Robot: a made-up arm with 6 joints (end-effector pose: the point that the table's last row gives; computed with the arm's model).
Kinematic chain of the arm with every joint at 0, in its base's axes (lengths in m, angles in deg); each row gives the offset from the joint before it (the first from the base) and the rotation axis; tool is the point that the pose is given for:
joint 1: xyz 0 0 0.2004 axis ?
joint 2: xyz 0 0 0 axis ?
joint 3: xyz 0 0 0.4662 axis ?
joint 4: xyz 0 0 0 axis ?
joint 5: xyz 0.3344 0 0 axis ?
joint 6: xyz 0 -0.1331 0 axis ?
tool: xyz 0 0 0
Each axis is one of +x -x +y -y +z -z.
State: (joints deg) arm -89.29 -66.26 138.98 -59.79 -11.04 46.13
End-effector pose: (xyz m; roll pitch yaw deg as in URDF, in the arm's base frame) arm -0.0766 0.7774 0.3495 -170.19 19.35 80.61
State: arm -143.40 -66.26 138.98 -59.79 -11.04 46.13
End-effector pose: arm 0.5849 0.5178 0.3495 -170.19 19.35 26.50
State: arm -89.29 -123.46 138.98 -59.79 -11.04 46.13
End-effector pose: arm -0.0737 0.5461 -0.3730 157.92 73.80 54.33
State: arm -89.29 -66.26 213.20 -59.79 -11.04 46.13
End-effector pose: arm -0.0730 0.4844 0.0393 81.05 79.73 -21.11
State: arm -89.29 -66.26 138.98 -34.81 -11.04 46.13
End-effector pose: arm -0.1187 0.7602 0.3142 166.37 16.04 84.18
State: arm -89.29 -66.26 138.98 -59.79 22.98 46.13
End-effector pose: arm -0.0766 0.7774 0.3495 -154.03 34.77 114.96
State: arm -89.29 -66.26 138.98 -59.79 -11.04 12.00
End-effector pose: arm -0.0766 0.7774 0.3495 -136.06 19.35 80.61
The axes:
joint 1: +z
joint 2: +y
joint 3: -y
joint 4: -x
joint 5: -y
joint 6: -x

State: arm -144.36 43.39 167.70 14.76 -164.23 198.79
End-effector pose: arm -0.1593 0.0441 0.7963 172.06 40.30 -149.57
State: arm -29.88 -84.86 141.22 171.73 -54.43 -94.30
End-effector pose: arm -0.5262 0.4542 -0.0120 -113.83 77.78 -63.45
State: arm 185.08 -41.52 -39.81 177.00 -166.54 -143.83
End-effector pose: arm -0.0131 -0.1346 0.5664 140.77 -11.73 5.79
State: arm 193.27 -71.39 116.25 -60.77 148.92 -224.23
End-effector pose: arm 0.7527 0.2443 0.4198 163.42 7.82 166.22
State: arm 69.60 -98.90 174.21 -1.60 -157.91 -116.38
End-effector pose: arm -0.0308 -0.4646 -0.2058 -63.82 -64.80 -111.81
